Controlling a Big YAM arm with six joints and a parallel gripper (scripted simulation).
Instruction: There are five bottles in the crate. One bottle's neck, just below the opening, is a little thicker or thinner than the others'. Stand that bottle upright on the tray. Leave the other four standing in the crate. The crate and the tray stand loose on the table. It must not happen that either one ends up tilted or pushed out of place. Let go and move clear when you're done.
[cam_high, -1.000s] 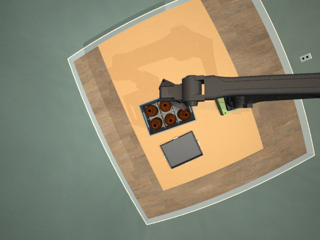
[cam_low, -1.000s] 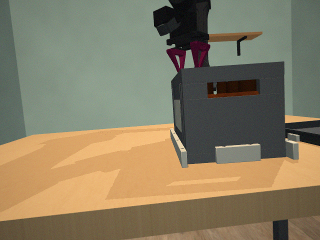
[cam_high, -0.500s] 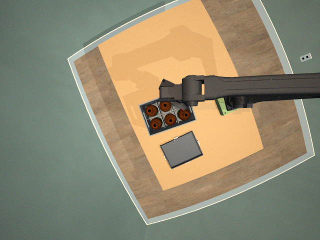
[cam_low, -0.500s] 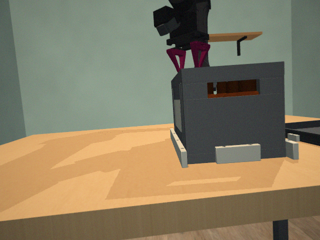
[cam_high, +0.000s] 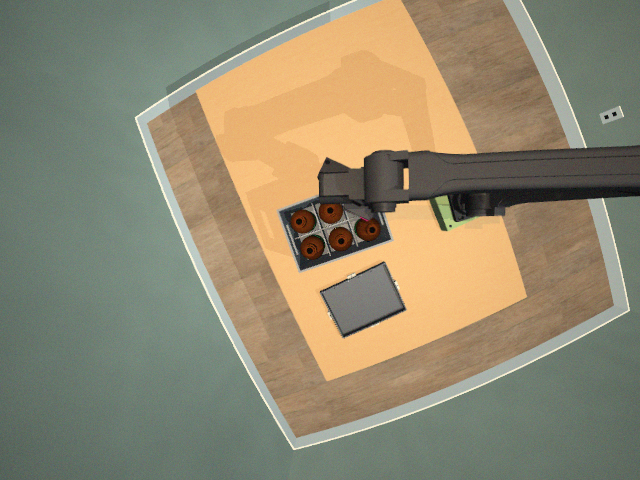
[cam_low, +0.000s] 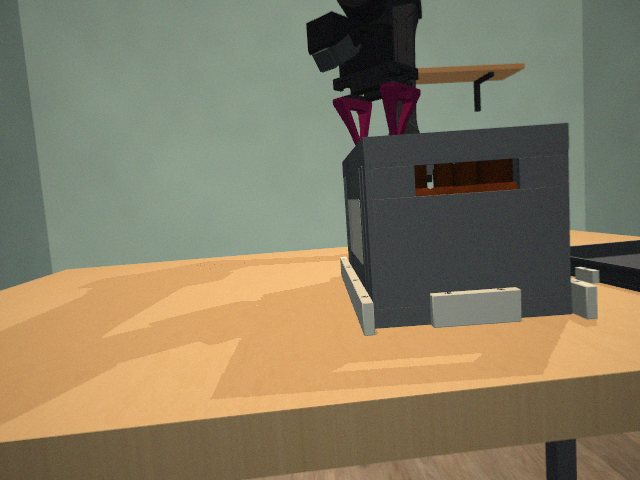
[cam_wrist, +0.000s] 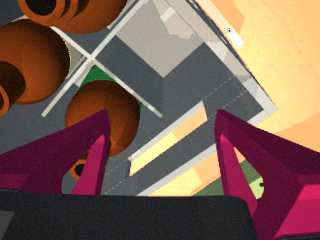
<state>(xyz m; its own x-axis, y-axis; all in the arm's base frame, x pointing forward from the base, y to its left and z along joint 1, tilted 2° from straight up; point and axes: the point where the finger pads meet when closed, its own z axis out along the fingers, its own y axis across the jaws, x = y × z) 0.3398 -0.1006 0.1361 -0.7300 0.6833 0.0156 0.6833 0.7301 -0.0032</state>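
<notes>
The dark grey crate lies 110 mm below my hand, 90 mm ahead of it and 50 mm to the left of it. Also, from my hand: grey tray 330 mm to the left, 180 mm below, 70 mm ahead.
</notes>
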